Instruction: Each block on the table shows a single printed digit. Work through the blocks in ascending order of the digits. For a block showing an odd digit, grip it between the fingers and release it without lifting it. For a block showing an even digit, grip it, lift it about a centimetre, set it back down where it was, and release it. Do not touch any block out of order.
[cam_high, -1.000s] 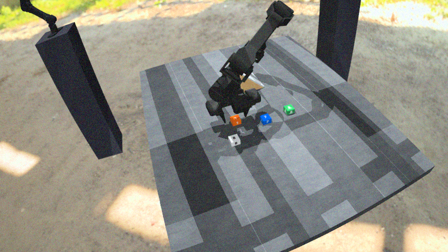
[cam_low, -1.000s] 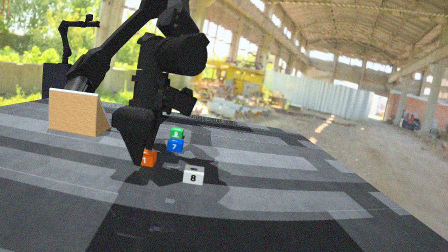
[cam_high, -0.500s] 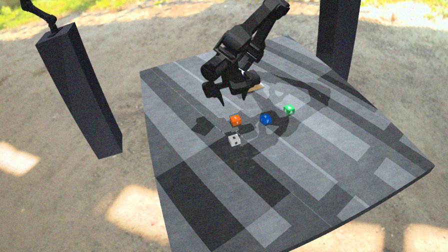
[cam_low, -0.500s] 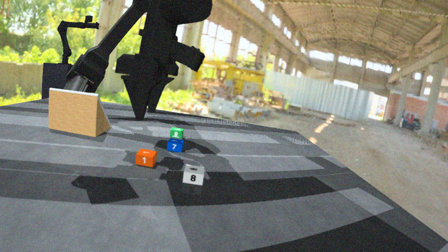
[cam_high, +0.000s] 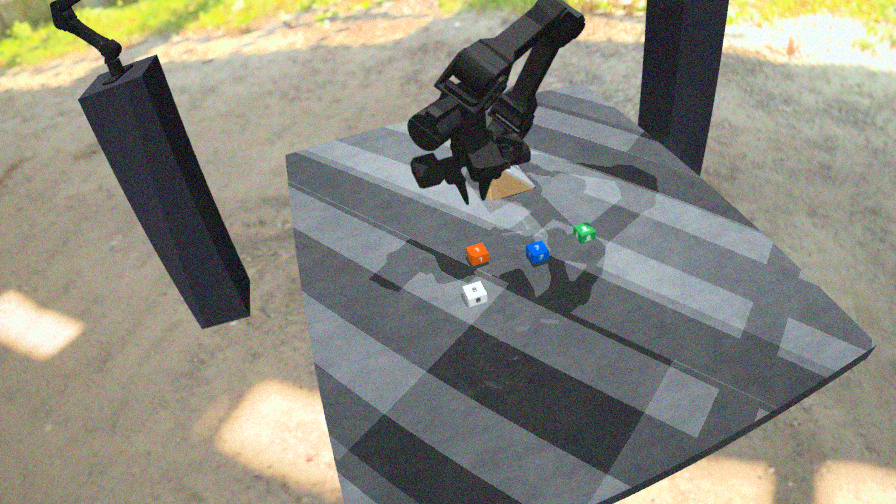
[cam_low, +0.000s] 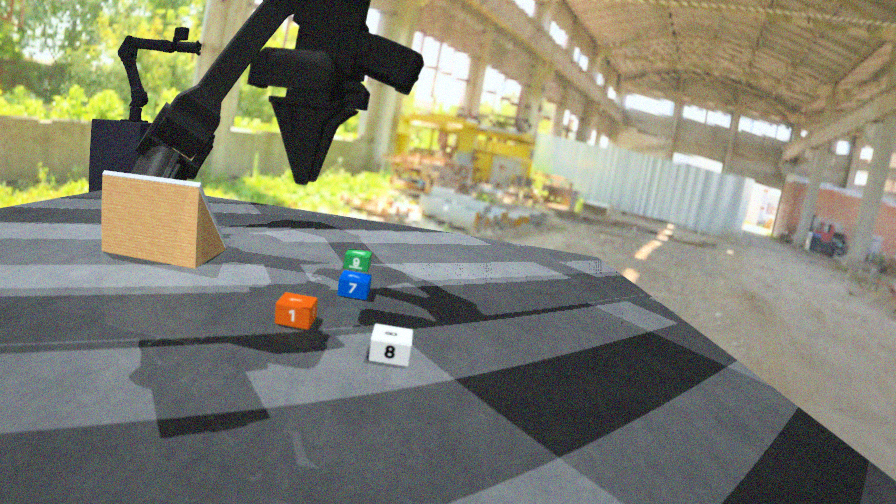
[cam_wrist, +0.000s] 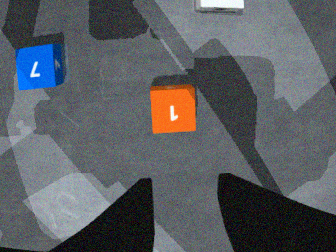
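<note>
Right now the blue block marked 7 is 4 cm ahead of my gripper tip, 10 cm to the left of it and 11 cm below it. Round my gripper tip: white block marked 8 (10 cm ahead, 4 cm to the right, 11 cm below); green block (3 cm ahead, 20 cm to the left, 11 cm below); orange block marked 1 (11 cm below).
</note>
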